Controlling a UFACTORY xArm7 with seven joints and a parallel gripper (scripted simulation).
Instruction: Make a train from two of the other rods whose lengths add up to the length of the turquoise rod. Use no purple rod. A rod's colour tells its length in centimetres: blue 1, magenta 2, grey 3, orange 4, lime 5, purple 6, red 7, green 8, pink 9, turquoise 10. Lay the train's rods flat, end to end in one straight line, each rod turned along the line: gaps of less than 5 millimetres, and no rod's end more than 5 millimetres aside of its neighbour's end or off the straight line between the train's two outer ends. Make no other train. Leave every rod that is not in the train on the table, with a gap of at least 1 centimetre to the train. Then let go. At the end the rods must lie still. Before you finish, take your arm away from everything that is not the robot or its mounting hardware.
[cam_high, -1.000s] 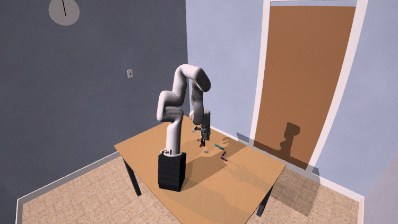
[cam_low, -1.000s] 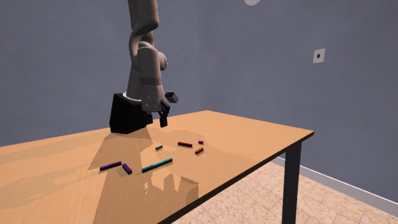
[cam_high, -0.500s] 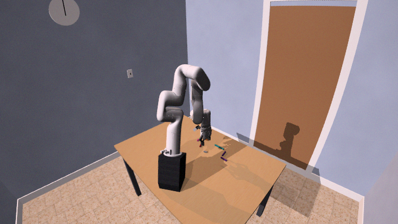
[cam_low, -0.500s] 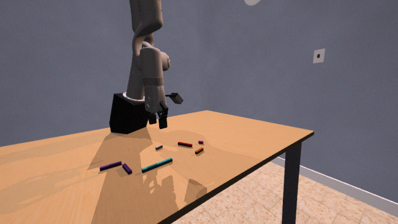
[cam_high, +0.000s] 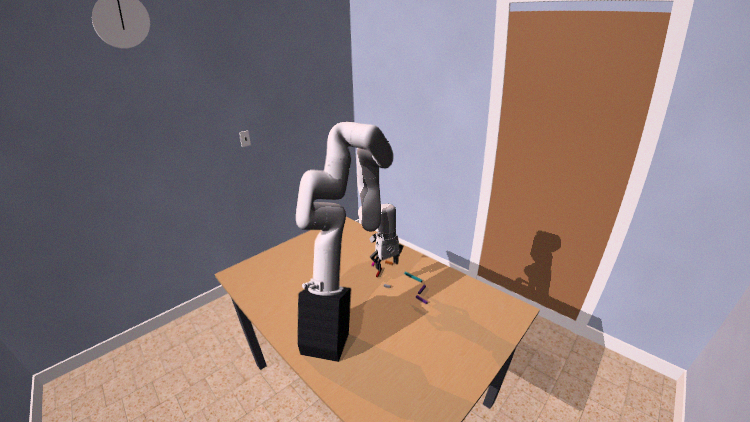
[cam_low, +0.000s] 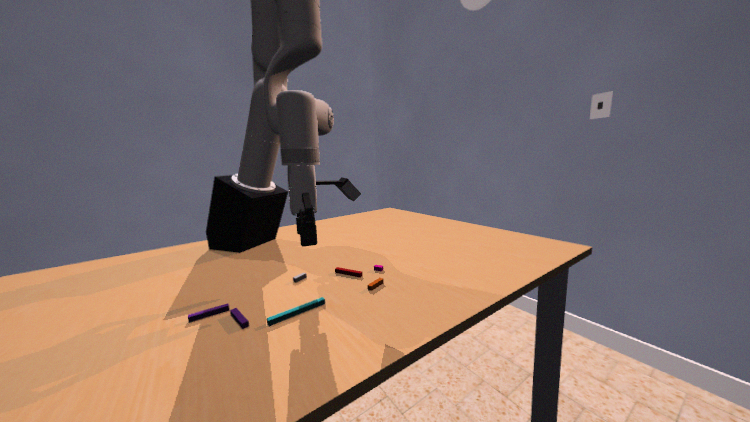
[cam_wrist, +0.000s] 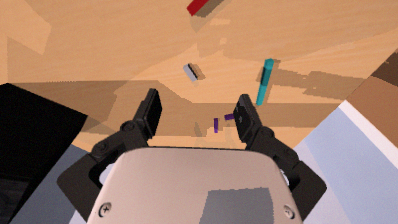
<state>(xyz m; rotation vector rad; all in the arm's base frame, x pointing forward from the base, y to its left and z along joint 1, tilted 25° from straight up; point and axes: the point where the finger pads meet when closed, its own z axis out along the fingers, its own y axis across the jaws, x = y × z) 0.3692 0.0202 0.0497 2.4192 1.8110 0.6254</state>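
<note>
Right now the red rod is 30 mm ahead of my hand, 80 mm to the left of it and 100 mm below it. The rest, counted from my hand: orange rod: 120 mm ahead, 100 mm to the left, 100 mm below; turquoise rod: 110 mm ahead, 70 mm to the right, 100 mm below; grey rod: 20 mm behind, 20 mm to the right, 100 mm below.
</note>
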